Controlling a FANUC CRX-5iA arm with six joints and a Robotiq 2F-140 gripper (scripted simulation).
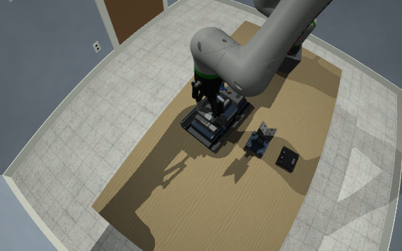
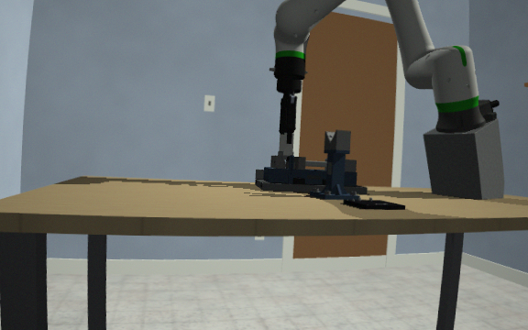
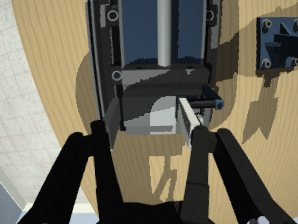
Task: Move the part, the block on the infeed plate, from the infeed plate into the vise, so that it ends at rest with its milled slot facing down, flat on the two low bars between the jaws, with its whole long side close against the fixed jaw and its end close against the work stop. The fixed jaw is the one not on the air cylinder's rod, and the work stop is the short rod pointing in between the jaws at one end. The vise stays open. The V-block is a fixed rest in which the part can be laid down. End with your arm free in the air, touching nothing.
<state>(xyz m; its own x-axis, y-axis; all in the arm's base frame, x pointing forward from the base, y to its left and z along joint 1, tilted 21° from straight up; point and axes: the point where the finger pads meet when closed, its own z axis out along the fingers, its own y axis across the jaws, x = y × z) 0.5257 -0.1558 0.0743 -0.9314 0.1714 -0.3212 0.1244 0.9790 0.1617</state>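
Right now the part is 4 cm below my hand. Round my hand: moving jaw (5 cm below, 3 cm behind, 2 cm to the left); then air cylinder rod (8 cm behind, 5 cm below, 3 cm to the left); then work stop rod (7 cm to the left, 4 cm below, 1 cm ahead).
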